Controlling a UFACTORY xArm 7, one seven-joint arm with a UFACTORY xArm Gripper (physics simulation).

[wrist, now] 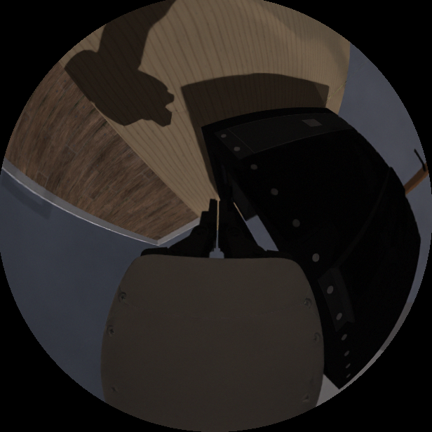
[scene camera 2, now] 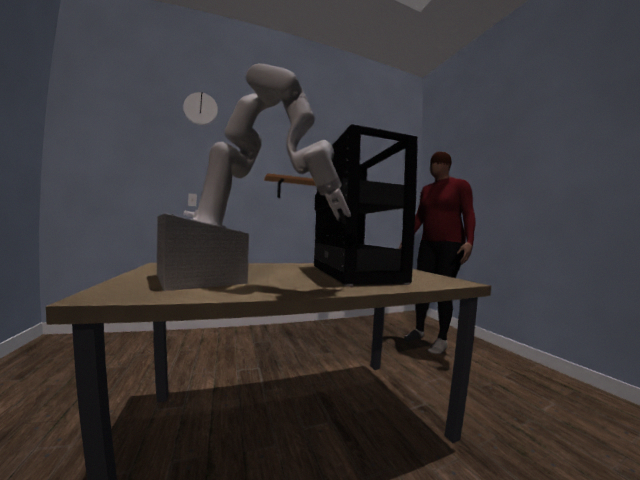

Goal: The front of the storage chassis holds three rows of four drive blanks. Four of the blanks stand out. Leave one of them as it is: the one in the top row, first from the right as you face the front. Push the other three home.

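Pixels of known places: gripper, fingertip midpoint: (scene camera 2: 349, 232); arm's base at its link origin: (scene camera 2: 207, 225).
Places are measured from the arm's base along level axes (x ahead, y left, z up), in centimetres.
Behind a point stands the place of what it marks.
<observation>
A black rack (scene camera 2: 409, 206) @[z 11.1, x 74.7, y -18.2 cm] (wrist: 285, 207) stands at the right of the table. A dark unit (scene camera 2: 381, 195) @[z 14.9, x 64.0, y -13.9 cm], which may be the storage chassis, sits midway up inside it. The rack's front is nearly black in both views. I cannot make out the rows, the drive blanks or which of them stand out. My gripper (scene camera 2: 345, 216) (wrist: 217, 211) is shut and empty, pointing down and forward. In the wrist view its tips lie just outside the rack's bolt-dotted front post. In the scene view they overlap that near front post; whether they touch it cannot be told.
A lower unit (scene camera 2: 330, 255) @[z -10.8, x 50.4, y 3.1 cm] (wrist: 280, 134) with a small pale label fills the rack's bottom. The rack and a grey base block (scene camera 2: 202, 258) @[z -10.8, x -0.6, y -10.9 cm] stand on a wooden table (scene camera 2: 268, 308) @[z -22.6, x 18.4, y -29.1 cm]. A person in red (scene camera 2: 447, 209) stands behind the rack at the right.
</observation>
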